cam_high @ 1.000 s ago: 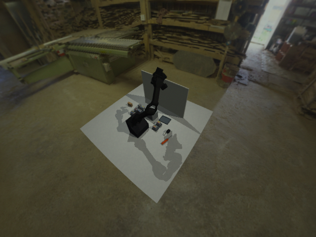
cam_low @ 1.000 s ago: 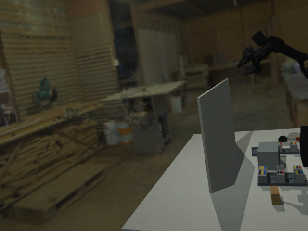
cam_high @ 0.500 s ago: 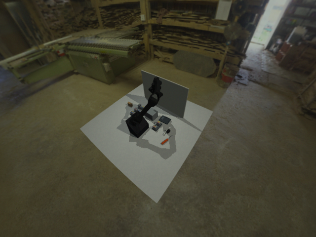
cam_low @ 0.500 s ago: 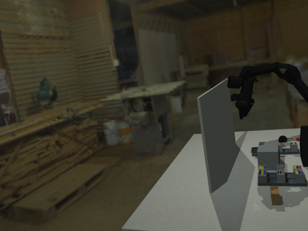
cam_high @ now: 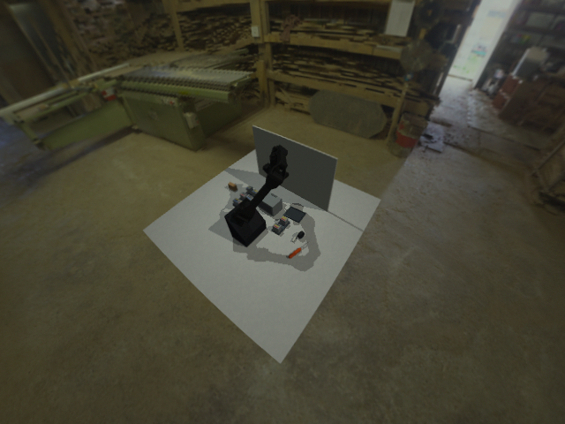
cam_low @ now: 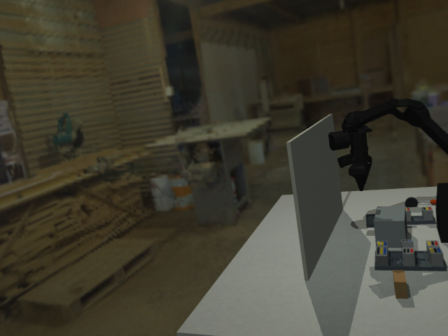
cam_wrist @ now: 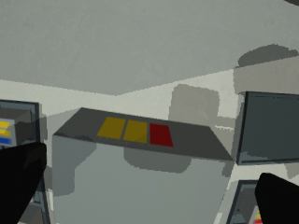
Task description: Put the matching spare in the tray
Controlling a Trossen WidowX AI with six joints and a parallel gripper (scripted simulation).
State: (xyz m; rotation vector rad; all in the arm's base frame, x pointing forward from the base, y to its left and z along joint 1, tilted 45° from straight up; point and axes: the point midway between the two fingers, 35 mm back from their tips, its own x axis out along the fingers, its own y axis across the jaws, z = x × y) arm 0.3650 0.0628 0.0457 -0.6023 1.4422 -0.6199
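My gripper tip is 170 mm to the left of the grey spare, 160 mm above it and 140 mm past it. Also, from my gripper tip: dark grey tray: 200 mm below, 190 mm to the right, 30 mm behind; then mounted unit: 150 mm below, 90 mm behind, 10 mm to the left; then grey upright panel: 150 mm ahead, 20 mm above.
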